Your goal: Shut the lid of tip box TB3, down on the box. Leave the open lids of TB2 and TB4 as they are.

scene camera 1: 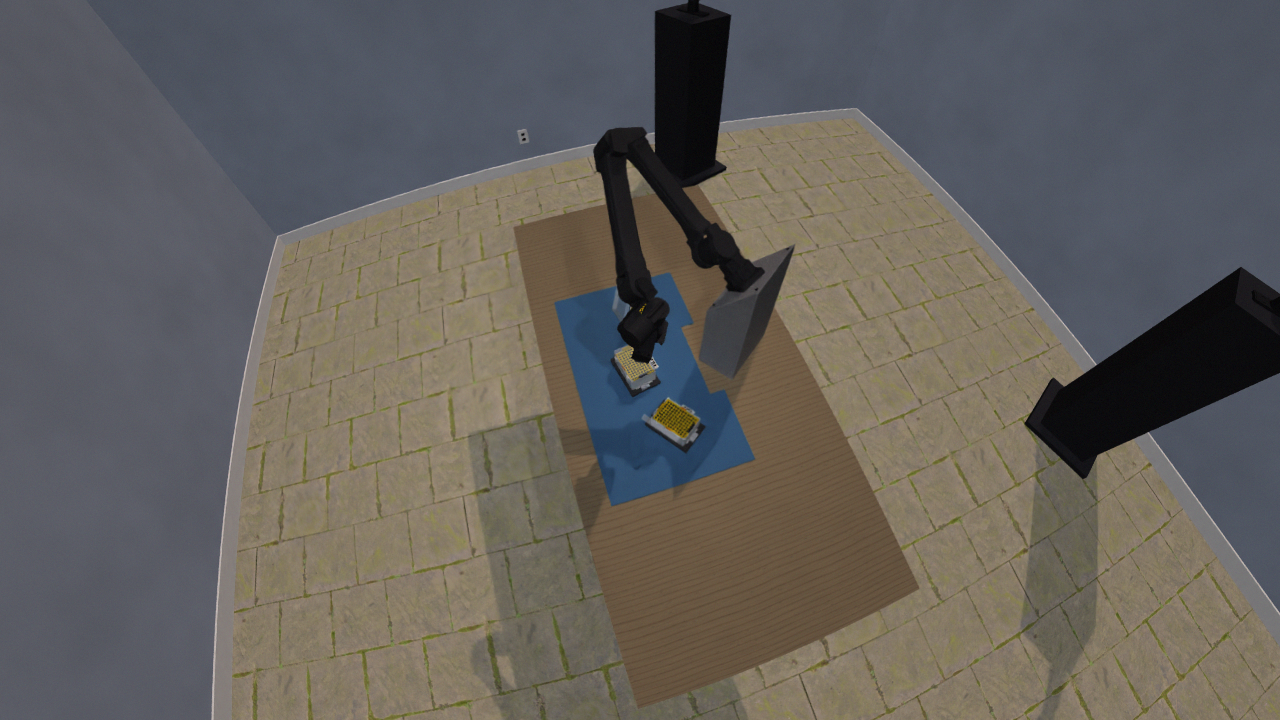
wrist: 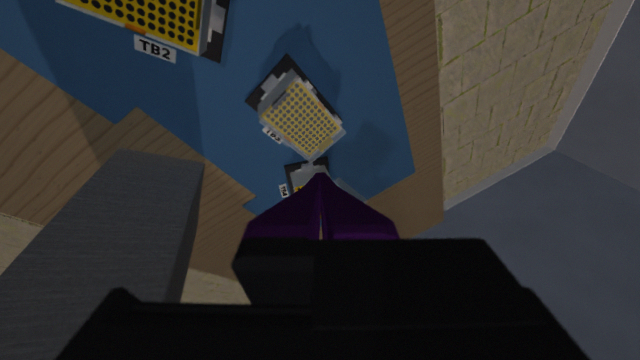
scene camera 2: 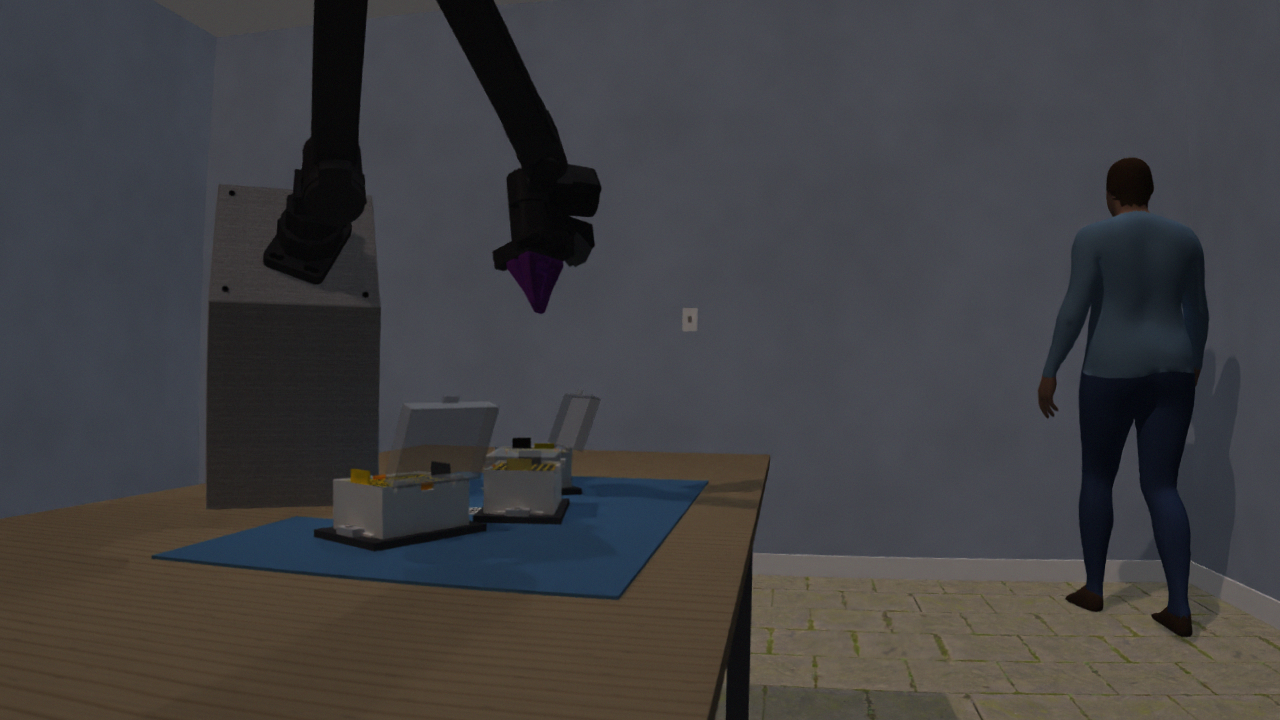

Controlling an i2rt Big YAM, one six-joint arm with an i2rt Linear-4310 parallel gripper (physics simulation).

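Seen in the pictures: gripper, between the fingertips: point(wrist: 320, 180) point(scene camera 2: 539, 312); arm's base, origin of its link: point(scene camera 1: 746, 281) point(scene camera 2: 308, 247).
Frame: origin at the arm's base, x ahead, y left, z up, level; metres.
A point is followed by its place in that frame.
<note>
TB3 point(scene camera 1: 637, 371) @(x 0.321, y -0.090, z -0.272 m) point(scene camera 2: 521, 491) @(x 0.295, y -0.189, z -0.314 m) point(wrist: 302, 120) @(x 0.308, y -0.117, z -0.272 m) is the middle white box; its clear lid lies over the yellow tip rack. Whether it sits fully down is too small to tell. TB2 point(scene camera 1: 675, 420) @(x 0.330, y 0.103, z -0.292 m) point(scene camera 2: 402, 506) point(wrist: 172, 22) @(x 0.314, y 0.063, z -0.292 m) stands nearest scene camera 2, its clear lid point(scene camera 2: 447, 436) @(x 0.212, y -0.329, z -0.238 m) upright. TB4 point(scene camera 2: 564, 470) point(wrist: 305, 173) stands behind TB3, its lid point(scene camera 1: 618, 302) @(x 0.220, y -0.321, z -0.239 m) point(scene camera 2: 575, 420) point(wrist: 350, 190) @(x 0.252, y -0.276, z -0.241 m) open; the arm hides most of TB4 in scene camera 1. My gripper point(scene camera 1: 642, 354) @(x 0.322, y -0.076, z -0.090 m) point(scene camera 2: 538, 306) @(x 0.322, y -0.076, z -0.090 m) point(wrist: 320, 180) @(x 0.322, y -0.076, z -0.090 m) is shut and empty, purple fingers pointing down, well above the boxes.
The boxes stand on a blue mat point(scene camera 1: 626, 479) @(x 0.545, y 0.141, z -0.349 m) point(scene camera 2: 572, 573) @(x 0.328, y -0.465, z -0.349 m) point(wrist: 370, 90) @(x 0.417, y -0.227, z -0.349 m) on a wooden table point(scene camera 1: 760, 537) @(x 0.357, y 0.520, z -0.352 m) point(scene camera 2: 358, 635) @(x 0.164, y -0.626, z -0.352 m). A grey metal stand point(scene camera 1: 741, 322) @(x 0.081, y 0.071, z -0.048 m) point(scene camera 2: 293, 402) @(x -0.001, y -0.064, z -0.214 m) point(wrist: 115, 225) @(x 0.090, y 0.036, z -0.190 m) carries the arm beside the mat. A person point(scene camera 2: 1141, 313) stands beyond the table.
</note>
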